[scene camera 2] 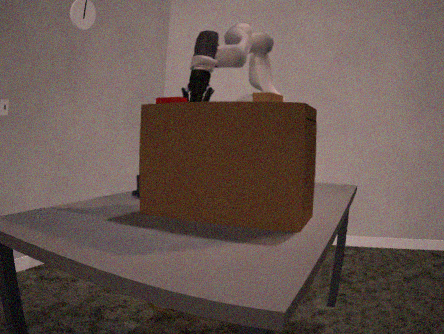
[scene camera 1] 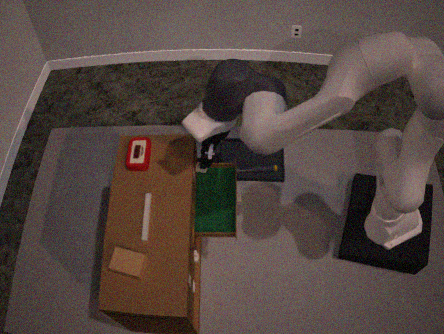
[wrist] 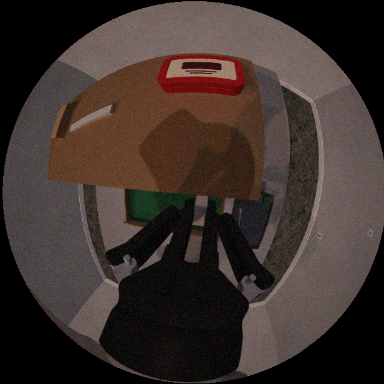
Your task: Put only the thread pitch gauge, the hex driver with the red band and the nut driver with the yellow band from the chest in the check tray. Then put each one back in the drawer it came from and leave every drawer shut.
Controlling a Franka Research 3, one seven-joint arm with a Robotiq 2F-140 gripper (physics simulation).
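The wooden chest (scene camera 1: 170, 215) (scene camera 2: 225, 160) (wrist: 115, 160) has one green-lined drawer (scene camera 1: 216, 205) (wrist: 150, 204) partly pulled out; no tool shows on its visible lining. My gripper (scene camera 1: 201, 168) (wrist: 203, 193) is shut and empty, with its fingertips by the chest's front top edge, over the drawer's end nearer the tray. In the second scene view the chest hides its fingertips. The dark check tray (scene camera 1: 260, 176) (wrist: 256, 225) lies beside the drawer. A thin-shafted driver with a yellow band (scene camera 1: 276, 168) lies in it. The thread pitch gauge and the red-banded hex driver do not show.
A red case (scene camera 1: 138, 154) (scene camera 2: 171, 100) (wrist: 201, 75), a pale bar (scene camera 1: 146, 216) (wrist: 92, 118) and a tan block (scene camera 1: 128, 261) (scene camera 2: 267, 97) (wrist: 64, 120) lie on the chest. White handles (scene camera 1: 196, 256) show on its front. The arm passes above the tray.
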